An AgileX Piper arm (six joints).
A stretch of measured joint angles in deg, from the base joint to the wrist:
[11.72, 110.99, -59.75, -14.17, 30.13, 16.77]
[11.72, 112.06, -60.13, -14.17, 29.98, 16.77]
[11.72, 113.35, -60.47, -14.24, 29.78, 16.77]
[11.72, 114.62, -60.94, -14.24, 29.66, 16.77]
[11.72, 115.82, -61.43, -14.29, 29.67, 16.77]
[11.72, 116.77, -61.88, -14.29, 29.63, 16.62]
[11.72, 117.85, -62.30, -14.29, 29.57, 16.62]
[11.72, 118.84, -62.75, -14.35, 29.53, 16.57]
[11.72, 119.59, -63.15, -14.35, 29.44, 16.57]
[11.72, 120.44, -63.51, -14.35, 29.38, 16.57]
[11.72, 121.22, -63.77, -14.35, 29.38, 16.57]
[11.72, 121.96, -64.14, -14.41, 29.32, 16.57]
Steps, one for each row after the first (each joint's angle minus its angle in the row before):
[0.00, 1.07, -0.38, 0.00, -0.15, 0.00]
[0.00, 1.29, -0.34, -0.07, -0.20, 0.00]
[0.00, 1.27, -0.47, 0.00, -0.12, 0.00]
[0.00, 1.20, -0.49, -0.05, 0.01, 0.00]
[0.00, 0.95, -0.45, 0.00, -0.04, -0.15]
[0.00, 1.08, -0.42, 0.00, -0.06, 0.00]
[0.00, 0.99, -0.45, -0.06, -0.04, -0.05]
[0.00, 0.75, -0.40, 0.00, -0.09, 0.00]
[0.00, 0.85, -0.36, 0.00, -0.06, 0.00]
[0.00, 0.78, -0.26, 0.00, 0.00, 0.00]
[0.00, 0.74, -0.37, -0.06, -0.06, 0.00]

